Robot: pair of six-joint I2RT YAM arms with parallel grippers.
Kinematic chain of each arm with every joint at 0, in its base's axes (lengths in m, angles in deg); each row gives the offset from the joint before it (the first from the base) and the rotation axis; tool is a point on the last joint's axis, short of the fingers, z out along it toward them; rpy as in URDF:
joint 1: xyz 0 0 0.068 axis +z
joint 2: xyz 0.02 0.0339 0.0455 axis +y
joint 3: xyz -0.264 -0.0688 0 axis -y
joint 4: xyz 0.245 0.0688 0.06 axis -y
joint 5: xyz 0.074 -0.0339 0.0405 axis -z
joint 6: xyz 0.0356 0 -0.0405 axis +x
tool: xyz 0 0 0 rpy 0 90 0
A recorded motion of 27 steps. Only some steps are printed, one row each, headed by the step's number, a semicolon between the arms.
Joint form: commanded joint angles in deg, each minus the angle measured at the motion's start. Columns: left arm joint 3, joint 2, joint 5, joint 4, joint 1, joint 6; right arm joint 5, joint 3, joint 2, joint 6, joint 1, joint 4.
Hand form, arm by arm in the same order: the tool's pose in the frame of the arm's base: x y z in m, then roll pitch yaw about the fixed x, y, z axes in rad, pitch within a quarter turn. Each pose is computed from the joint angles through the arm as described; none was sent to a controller.
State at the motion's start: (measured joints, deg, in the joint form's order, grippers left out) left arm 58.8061 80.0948 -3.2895 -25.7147 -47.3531 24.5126; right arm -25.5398 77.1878 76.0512 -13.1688 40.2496 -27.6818
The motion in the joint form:
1: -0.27 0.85 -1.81 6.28 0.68 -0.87; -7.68 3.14 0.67 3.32 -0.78 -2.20
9: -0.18 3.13 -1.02 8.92 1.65 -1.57; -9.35 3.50 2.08 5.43 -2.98 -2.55
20: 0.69 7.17 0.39 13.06 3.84 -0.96; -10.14 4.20 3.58 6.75 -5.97 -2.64
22: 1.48 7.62 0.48 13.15 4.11 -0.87; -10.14 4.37 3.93 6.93 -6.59 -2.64
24: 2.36 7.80 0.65 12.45 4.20 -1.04; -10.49 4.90 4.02 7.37 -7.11 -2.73
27: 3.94 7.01 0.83 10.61 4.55 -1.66; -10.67 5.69 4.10 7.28 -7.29 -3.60
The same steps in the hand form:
1: 0.2146 -0.2229 0.2633 2.6532 0.7190 1.7674; 0.2139 0.2014 0.3998 2.9145 1.1809 -2.0667
9: 0.2245 -0.2263 0.2558 2.6677 0.7362 1.7917; 0.2258 0.1974 0.3948 2.7802 1.1513 -2.2165
20: 0.2446 -0.2297 0.2451 2.6651 0.7543 1.8027; 0.2411 0.1895 0.3915 2.7098 1.1289 -2.3293
22: 0.2478 -0.2306 0.2473 2.6593 0.7604 1.8011; 0.2445 0.1878 0.3907 2.7023 1.1245 -2.3482
24: 0.2492 -0.2314 0.2503 2.6640 0.7628 1.8056; 0.2462 0.1857 0.3932 2.6840 1.1277 -2.3714
27: 0.2499 -0.2294 0.2611 2.6686 0.7766 1.8194; 0.2461 0.1846 0.3961 2.6822 1.1260 -2.3727

